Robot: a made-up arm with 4 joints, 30 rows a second.
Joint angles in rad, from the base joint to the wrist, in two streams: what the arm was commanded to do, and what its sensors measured. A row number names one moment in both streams.
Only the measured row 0 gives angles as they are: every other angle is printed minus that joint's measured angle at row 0.
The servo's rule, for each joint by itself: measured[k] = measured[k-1] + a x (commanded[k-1-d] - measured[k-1]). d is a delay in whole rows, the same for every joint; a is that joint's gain. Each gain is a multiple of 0.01, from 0.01 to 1. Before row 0 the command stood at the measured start. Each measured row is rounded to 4 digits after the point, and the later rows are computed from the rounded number. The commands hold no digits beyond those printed.
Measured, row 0: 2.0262, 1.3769, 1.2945, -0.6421
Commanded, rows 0 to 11: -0.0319, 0.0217, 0.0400, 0.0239; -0.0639, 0.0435, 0.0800, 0.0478; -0.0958, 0.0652, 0.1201, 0.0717; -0.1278, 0.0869, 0.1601, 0.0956; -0.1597, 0.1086, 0.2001, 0.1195; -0.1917, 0.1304, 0.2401, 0.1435; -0.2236, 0.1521, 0.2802, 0.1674; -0.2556, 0.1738, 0.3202, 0.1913; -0.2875, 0.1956, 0.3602, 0.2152; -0.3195, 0.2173, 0.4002, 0.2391; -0.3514, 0.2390, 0.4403, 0.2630; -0.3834, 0.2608, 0.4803, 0.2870
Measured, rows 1 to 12: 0.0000, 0.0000, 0.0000, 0.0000; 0.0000, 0.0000, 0.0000, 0.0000; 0.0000, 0.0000, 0.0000, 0.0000; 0.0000, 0.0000, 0.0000, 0.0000; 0.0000, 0.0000, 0.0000, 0.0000; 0.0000, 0.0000, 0.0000, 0.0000; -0.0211, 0.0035, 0.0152, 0.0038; -0.0493, 0.0099, 0.0398, 0.0108; -0.0800, 0.0187, 0.0703, 0.0205; -0.1115, 0.0296, 0.1044, 0.0325; -0.1433, 0.0422, 0.1408, 0.0464; -0.1752, 0.0563, 0.1785, 0.0619
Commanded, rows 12 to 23: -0.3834, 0.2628, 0.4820, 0.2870; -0.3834, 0.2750, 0.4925, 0.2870; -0.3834, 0.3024, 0.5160, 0.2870; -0.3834, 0.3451, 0.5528, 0.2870; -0.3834, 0.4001, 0.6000, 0.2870; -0.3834, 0.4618, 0.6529, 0.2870; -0.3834, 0.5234, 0.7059, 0.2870; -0.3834, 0.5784, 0.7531, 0.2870; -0.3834, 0.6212, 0.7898, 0.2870; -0.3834, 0.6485, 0.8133, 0.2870; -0.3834, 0.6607, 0.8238, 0.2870; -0.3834, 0.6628, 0.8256, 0.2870
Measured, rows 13 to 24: -0.2071, 0.0716, 0.2171, 0.0788; -0.2391, 0.0880, 0.2563, 0.0968; -0.2710, 0.1052, 0.2958, 0.1157; -0.3030, 0.1231, 0.3355, 0.1354; -0.3349, 0.1416, 0.3753, 0.1558; -0.3669, 0.1607, 0.4152, 0.1768; -0.3778, 0.1770, 0.4406, 0.1944; -0.3815, 0.1927, 0.4603, 0.2092; -0.3828, 0.2103, 0.4815, 0.2216; -0.3832, 0.2319, 0.5086, 0.2321; -0.3833, 0.2588, 0.5433, 0.2409; -0.3834, 0.2913, 0.5849, 0.2483
